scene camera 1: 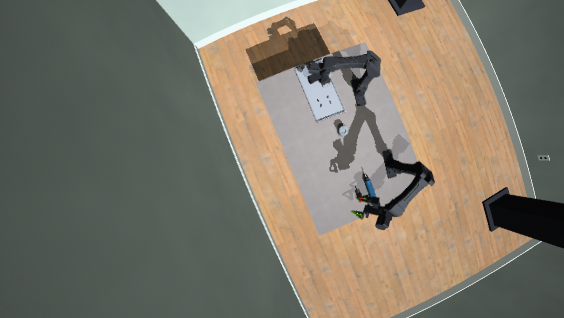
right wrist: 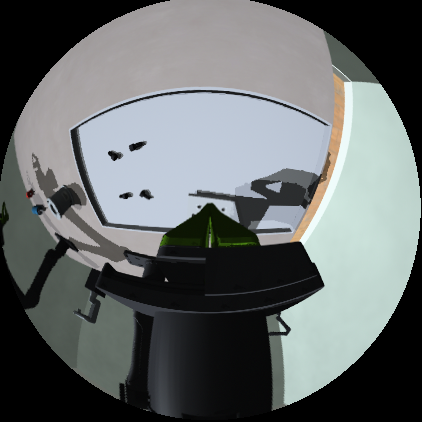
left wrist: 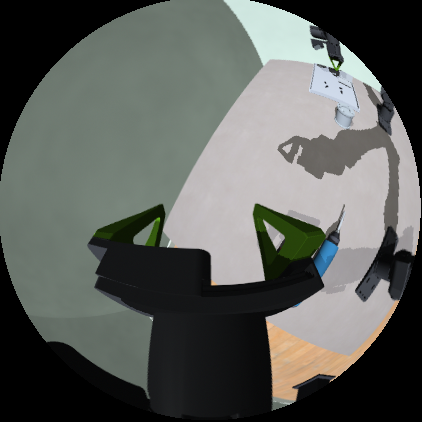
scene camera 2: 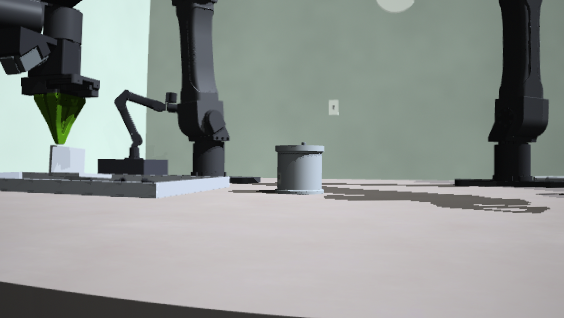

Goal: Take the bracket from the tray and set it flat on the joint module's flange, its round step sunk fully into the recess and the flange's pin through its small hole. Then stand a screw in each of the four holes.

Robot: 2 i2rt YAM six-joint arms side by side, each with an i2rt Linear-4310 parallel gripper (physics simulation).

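Pixels of known places: left gripper, fingertip midpoint: [scene camera 1: 353, 204] [left wrist: 208, 208]; right gripper, fingertip midpoint: [right wrist: 209, 207] [scene camera 2: 59, 144]; left arm's base, origin of the base link: [scene camera 1: 389, 164] [right wrist: 65, 240] [scene camera 2: 511, 185]; right arm's base, origin of the base link: [scene camera 1: 358, 92].
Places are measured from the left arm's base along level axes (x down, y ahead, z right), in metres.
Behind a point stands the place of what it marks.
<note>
The light grey bracket [scene camera 2: 67, 160] @(x -0.039, y 0.313, z 0.708 m) [right wrist: 230, 204] @(x -0.019, y 0.339, z 0.704 m) is in the tray [scene camera 1: 320, 92] @(x -0.004, y 0.372, z 0.618 m) [scene camera 2: 192, 186] @(x -0.008, y 0.367, z 0.425 m) [left wrist: 320, 89] @(x -0.004, y 0.413, z 0.468 m) [right wrist: 200, 125] @(x -0.004, y 0.436, z 0.648 m), with one plate standing up; my fingers partly hide it in the right wrist view. My right gripper [scene camera 2: 60, 143] @(x -0.063, y 0.361, z 0.670 m) [left wrist: 335, 69] [right wrist: 209, 207] @(x -0.063, y 0.361, z 0.670 m) is shut and empty, its tips close over the bracket's upper edge. Several dark screws [right wrist: 137, 146] @(x -0.010, y 0.406, z 0.568 m) [right wrist: 115, 155] @(x -0.011, y 0.394, z 0.529 m) lie in the tray. The round joint module [scene camera 1: 343, 131] @(x -0.054, y 0.301, z 0.304 m) [scene camera 2: 300, 170] @(x -0.029, y 0.326, z 0.298 m) [left wrist: 344, 116] @(x -0.045, y 0.297, z 0.280 m) [right wrist: 57, 202] @(x -0.048, y 0.312, z 0.333 m) stands upright beside the tray, with a small pin on top. My left gripper [scene camera 1: 354, 205] @(x -0.204, y 0.387, z -0.149 m) [left wrist: 208, 208] @(x -0.204, y 0.387, z -0.149 m) is open and empty, far from the tray.
A blue-handled screwdriver [scene camera 1: 369, 187] @(x -0.038, y 0.204, z -0.116 m) [left wrist: 327, 255] @(x -0.041, y 0.201, z -0.093 m) lies beside the left gripper. A small red thing [right wrist: 30, 194] lies near it. In scene camera 2, a small dark jointed arm [scene camera 2: 127, 118] stands on a dark block [scene camera 2: 132, 167] behind the tray.
</note>
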